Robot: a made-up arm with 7 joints.
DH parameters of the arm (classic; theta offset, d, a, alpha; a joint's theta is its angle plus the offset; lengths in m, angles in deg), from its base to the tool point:
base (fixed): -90 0.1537 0 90
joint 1: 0 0.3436 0.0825 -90
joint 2: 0 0.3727 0.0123 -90
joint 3: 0 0.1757 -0.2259 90
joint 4: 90 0.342 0.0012 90
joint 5: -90 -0.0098 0.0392 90
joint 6: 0 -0.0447 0.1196 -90
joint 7: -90 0.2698 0.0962 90
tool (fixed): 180 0.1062 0 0
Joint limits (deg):
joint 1: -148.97..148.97
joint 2: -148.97..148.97
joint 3: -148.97..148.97
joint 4: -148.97..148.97
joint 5: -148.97..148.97
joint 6: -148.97..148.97
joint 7: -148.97..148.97
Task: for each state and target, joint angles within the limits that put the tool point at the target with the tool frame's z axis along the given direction. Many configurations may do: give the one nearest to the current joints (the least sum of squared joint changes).
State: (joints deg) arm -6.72 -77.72 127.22 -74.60 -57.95 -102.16 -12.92
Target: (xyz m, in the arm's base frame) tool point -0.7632 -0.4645 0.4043 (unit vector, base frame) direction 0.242 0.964 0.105
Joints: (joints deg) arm -27.58 -63.97 148.97 -60.64 -52.16 -77.91 -10.22
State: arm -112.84 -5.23 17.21 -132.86 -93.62 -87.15 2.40
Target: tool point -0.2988 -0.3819 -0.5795 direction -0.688 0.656 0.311
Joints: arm -148.97 22.85 67.08 -90.64 -49.75 -64.62 -29.91
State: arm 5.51 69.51 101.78 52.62 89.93 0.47 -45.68
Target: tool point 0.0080 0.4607 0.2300 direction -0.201 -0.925 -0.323
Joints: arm 34.36 92.55 113.40 53.60 106.75 -1.41 -22.78
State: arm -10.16 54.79 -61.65 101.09 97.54 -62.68 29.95
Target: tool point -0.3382 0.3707 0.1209 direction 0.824 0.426 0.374
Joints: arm 0.13 32.66 -71.42 97.80 80.79 -59.69 2.52
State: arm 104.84 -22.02 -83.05 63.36 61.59 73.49 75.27
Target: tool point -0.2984 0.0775 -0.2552 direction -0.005 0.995 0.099
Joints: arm 114.07 11.15 -118.41 48.75 64.74 103.00 106.41
